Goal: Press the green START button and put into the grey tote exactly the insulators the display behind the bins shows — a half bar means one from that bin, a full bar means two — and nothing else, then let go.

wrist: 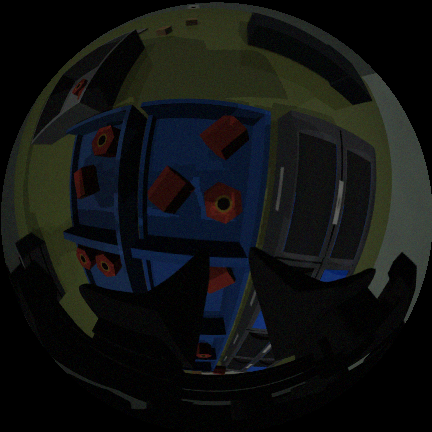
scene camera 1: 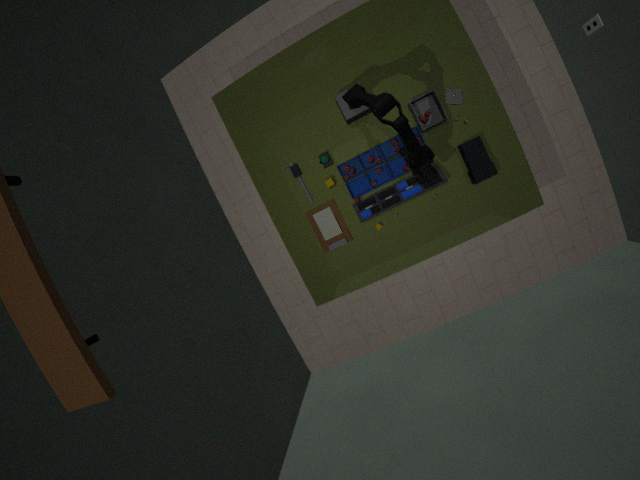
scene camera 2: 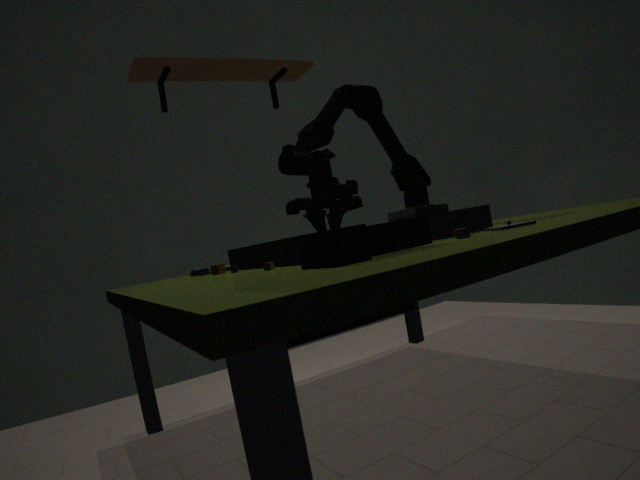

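Seen in the pictures: gripper, fingertip midpoint: (wrist: 229, 253); arm's base, link origin: (scene camera 1: 354, 101) (scene camera 2: 418, 207).
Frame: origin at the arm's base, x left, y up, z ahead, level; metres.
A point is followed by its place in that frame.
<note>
My gripper (scene camera 1: 424, 174) (scene camera 2: 328, 230) {z 0.367, x 0.181, y -0.049 m} (wrist: 229, 253) {z 0.367, x 0.181, y -0.049 m} is slightly open and empty, pointing down low over the end of the bins beside the display. Blue bins hold dark red insulators; in the wrist view, one bin (wrist: 175, 132) {z 0.307, x 0.254, y -0.078 m} holds three: one insulator (wrist: 223, 202) {z 0.355, x 0.211, y -0.053 m} upright with its hole showing, two on their sides. Another insulator (wrist: 220, 279) {z 0.370, x 0.153, y -0.055 m} is partly hidden by a finger. The grey tote (scene camera 1: 436, 124) {z 0.211, x 0.337, y -0.036 m} (wrist: 117, 75) {z 0.214, x 0.319, y -0.067 m} holds red insulators (scene camera 1: 423, 116) {z 0.159, x 0.299, y -0.059 m} (wrist: 80, 86) {z 0.156, x 0.314, y -0.055 m}. The display (scene camera 1: 363, 218) (wrist: 287, 200) shows blue bars (scene camera 1: 412, 192) {z 0.487, x 0.139, y -0.021 m} (wrist: 335, 275) {z 0.464, x 0.183, y -0.026 m}; the arm hides part. The green START button (scene camera 1: 324, 159) {z 0.210, x -0.219, y -0.043 m} is across the bins.
A black box (scene camera 1: 477, 160) {z 0.426, x 0.478, y -0.031 m} (wrist: 300, 50) {z 0.395, x 0.429, y -0.052 m} lies past the display's end. A brown frame (scene camera 1: 342, 222) {z 0.537, x -0.228, y -0.078 m}, a long-handled tool (scene camera 1: 305, 188) {z 0.314, x -0.361, y -0.080 m} and yellow cubes (scene camera 1: 329, 182) {z 0.325, x -0.229, y -0.044 m} (scene camera 1: 378, 226) {z 0.604, x -0.058, y -0.058 m} lie at the other end. A grey plate (scene camera 1: 453, 96) {z 0.099, x 0.465, y -0.071 m} and small tan blocks (scene camera 1: 466, 120) {z 0.228, x 0.491, y -0.067 m} are near the tote.
</note>
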